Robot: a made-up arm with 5 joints.
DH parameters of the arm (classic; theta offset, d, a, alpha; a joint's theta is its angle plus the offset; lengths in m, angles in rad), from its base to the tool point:
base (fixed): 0 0.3 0.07 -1.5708
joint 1: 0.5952 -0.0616 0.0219 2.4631
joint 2: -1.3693 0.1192 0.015 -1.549
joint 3: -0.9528 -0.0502 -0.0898 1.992
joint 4: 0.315 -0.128 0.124 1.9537
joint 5: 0 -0.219 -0.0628 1.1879
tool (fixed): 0.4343 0.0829 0 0
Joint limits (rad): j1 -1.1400..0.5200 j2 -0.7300..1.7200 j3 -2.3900..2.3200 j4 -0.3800..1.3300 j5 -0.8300..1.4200
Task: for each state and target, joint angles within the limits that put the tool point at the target. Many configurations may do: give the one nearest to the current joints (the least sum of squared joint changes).
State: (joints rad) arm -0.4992 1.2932 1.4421 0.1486 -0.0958
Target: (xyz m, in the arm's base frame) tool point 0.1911 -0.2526 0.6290
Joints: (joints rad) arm -0.1158 1.0619 2.3200 0.9562 0.1881
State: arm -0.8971 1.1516 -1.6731 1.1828 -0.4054
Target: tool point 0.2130 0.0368 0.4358
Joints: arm -1.1400 1.3833 -1.2652 0.7098 -0.6786
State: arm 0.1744 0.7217 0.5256 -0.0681 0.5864
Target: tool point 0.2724 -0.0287 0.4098
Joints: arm -0.2557 0.8323 0.5479 -0.3244 0.3336
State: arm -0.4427 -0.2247 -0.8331 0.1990 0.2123
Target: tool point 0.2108 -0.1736 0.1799
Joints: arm -0.4052 -0.6495 -0.8975 -0.0023 -0.1687
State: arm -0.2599 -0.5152 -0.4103 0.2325 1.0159
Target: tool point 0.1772 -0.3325 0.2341
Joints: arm 0.0104 -0.7300 -0.2645 -0.3800 1.4053
